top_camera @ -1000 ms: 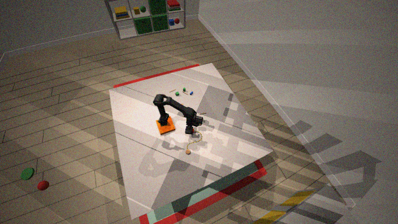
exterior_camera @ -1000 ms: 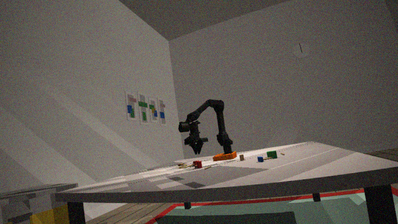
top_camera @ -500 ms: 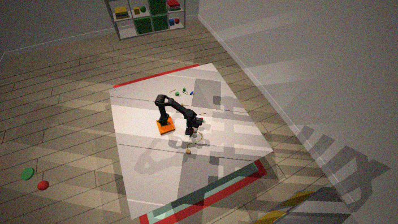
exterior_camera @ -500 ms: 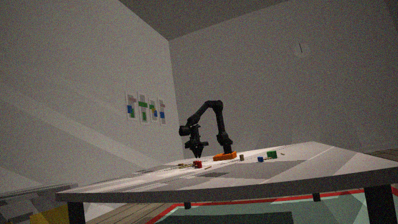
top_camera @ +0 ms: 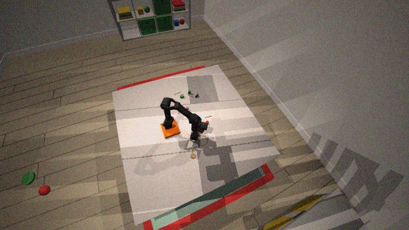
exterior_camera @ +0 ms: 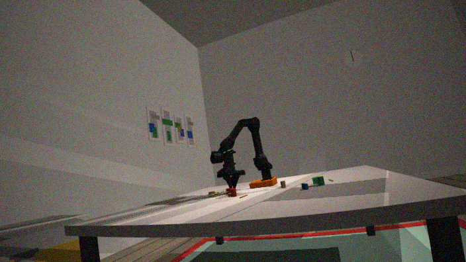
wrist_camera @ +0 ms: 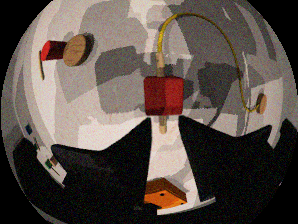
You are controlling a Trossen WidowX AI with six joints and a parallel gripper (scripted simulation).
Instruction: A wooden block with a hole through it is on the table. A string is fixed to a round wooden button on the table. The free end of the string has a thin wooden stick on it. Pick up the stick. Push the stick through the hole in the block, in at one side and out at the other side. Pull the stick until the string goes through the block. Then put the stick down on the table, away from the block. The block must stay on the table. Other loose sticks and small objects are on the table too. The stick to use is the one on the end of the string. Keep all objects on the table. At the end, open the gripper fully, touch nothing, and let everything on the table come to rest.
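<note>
The red wooden block is 2 cm ahead of my gripper tip, 1 cm to the right of it and 1 cm below it. The rest, counted from my gripper tip: wooden disc (12 cm ahead, 4 cm to the left, 1 cm below); then round wooden button (18 cm to the right, 8 cm behind, 1 cm below); then loose stick (18 cm ahead, 14 cm to the left, 2 cm below).
</note>
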